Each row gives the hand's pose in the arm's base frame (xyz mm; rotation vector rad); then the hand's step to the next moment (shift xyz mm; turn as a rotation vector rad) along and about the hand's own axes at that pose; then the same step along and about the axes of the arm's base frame.
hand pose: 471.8 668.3 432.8 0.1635 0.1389 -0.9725
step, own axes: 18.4 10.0 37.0 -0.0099 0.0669 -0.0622
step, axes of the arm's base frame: 20.2 -16.8 33.5 0.0473 0.0574 -0.0539
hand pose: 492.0 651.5 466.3 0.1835 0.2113 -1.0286
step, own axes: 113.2 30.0 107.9 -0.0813 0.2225 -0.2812
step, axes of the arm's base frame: 91.8 -105.4 76.3 0.1266 0.2495 -0.2386
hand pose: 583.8 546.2 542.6 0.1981 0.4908 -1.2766
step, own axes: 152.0 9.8 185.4 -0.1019 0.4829 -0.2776
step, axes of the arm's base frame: 85.1 -204.3 92.7 0.3703 0.3414 -0.2587
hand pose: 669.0 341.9 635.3 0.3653 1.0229 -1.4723
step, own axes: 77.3 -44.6 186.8 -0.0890 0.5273 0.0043
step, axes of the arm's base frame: 6.4 -197.0 63.3 0.5039 0.1256 -0.1277
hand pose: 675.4 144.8 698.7 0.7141 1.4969 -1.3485
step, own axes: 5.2 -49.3 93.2 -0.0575 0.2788 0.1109
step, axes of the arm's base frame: -21.0 -101.1 21.8 0.2992 -0.0362 -0.0498
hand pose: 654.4 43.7 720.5 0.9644 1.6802 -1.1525
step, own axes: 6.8 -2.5 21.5 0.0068 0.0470 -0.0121
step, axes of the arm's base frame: 0.2 -20.3 -10.0 0.0381 0.0253 -0.0175
